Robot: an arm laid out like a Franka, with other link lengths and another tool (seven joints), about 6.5 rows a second.
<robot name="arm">
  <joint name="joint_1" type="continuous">
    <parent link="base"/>
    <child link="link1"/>
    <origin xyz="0 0 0.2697"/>
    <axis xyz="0 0 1"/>
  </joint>
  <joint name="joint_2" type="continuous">
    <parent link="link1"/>
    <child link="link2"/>
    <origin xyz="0 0 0" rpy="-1.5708 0 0"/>
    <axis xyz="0 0 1"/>
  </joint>
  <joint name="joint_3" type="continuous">
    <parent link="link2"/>
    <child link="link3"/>
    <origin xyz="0 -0.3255 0" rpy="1.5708 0 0"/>
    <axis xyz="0 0 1"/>
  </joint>
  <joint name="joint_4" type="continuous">
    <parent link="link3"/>
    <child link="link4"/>
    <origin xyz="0.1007 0 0" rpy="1.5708 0 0"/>
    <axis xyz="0 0 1"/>
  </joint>
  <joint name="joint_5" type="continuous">
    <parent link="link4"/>
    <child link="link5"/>
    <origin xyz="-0.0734 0.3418 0" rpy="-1.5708 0 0"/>
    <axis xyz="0 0 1"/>
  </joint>
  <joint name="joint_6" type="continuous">
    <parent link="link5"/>
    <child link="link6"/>
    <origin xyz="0 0 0" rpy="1.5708 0 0"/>
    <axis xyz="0 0 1"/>
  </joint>
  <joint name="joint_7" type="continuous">
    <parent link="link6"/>
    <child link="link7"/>
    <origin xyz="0.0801 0 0" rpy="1.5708 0 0"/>
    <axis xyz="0 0 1"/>
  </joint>
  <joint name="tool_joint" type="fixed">
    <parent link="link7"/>
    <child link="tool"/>
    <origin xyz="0.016 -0.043 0.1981" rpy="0.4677 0 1.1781"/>
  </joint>
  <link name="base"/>
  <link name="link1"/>
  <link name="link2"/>
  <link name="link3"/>
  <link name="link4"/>
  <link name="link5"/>
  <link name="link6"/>
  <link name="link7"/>
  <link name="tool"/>
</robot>
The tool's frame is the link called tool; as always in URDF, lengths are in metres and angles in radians. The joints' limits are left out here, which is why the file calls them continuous.
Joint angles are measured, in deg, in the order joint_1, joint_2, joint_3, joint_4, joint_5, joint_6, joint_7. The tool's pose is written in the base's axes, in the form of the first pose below.
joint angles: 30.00, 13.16, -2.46, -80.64, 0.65, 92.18, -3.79
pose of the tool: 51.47, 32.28, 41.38, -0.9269, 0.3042, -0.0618, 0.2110
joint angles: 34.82, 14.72, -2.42, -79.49, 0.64, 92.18, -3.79
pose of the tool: 49.12, 36.91, 40.59, -0.9396, 0.2650, -0.0509, 0.2105
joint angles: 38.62, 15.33, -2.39, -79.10, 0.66, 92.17, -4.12
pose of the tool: 46.70, 40.25, 40.23, -0.9489, 0.2310, -0.0418, 0.2108
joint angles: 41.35, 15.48, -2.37, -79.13, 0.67, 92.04, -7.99
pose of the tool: 44.42, 42.31, 40.04, -0.9609, 0.1765, -0.0268, 0.2117
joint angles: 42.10, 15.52, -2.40, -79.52, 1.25, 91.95, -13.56
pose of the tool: 43.28, 42.71, 39.77, -0.9686, 0.1257, -0.0071, 0.2143
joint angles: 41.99, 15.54, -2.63, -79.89, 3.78, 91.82, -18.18
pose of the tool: 42.58, 42.84, 39.71, -0.9688, 0.0953, 0.0196, 0.2279
